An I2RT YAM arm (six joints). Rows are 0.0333 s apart.
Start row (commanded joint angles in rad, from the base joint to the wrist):
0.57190, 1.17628, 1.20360, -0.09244, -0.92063, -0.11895
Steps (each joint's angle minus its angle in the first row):
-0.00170, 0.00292, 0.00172, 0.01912, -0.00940, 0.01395
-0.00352, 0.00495, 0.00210, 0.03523, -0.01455, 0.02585
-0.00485, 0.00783, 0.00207, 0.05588, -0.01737, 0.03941
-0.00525, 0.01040, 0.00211, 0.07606, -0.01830, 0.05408
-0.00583, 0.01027, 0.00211, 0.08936, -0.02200, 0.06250
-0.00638, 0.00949, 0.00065, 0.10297, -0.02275, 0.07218
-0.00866, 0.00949, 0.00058, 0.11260, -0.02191, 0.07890
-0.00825, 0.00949, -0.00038, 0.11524, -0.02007, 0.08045
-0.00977, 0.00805, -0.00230, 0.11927, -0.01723, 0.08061
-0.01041, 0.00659, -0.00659, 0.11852, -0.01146, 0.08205
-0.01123, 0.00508, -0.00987, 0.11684, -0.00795, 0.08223
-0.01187, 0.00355, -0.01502, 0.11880, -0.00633, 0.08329
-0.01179, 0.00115, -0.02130, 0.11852, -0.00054, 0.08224
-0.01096, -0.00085, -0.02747, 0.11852, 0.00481, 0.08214
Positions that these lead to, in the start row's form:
0.57020, 1.17920, 1.20532, -0.07332, -0.93003, -0.10500
0.56838, 1.18123, 1.20570, -0.05721, -0.93518, -0.09310
0.56705, 1.18411, 1.20567, -0.03656, -0.93800, -0.07954
0.56665, 1.18668, 1.20571, -0.01638, -0.93893, -0.06487
0.56607, 1.18655, 1.20571, -0.00308, -0.94263, -0.05645
0.56552, 1.18577, 1.20425, 0.01053, -0.94338, -0.04677
0.56324, 1.18577, 1.20418, 0.02016, -0.94254, -0.04005
0.56365, 1.18577, 1.20322, 0.02280, -0.94070, -0.03850
0.56213, 1.18433, 1.20130, 0.02683, -0.93786, -0.03834
0.56149, 1.18287, 1.19701, 0.02608, -0.93209, -0.03690
0.56067, 1.18136, 1.19373, 0.02440, -0.92858, -0.03672
0.56003, 1.17983, 1.18858, 0.02636, -0.92696, -0.03566
0.56011, 1.17743, 1.18230, 0.02608, -0.92117, -0.03671
0.56094, 1.17543, 1.17613, 0.02608, -0.91582, -0.03681

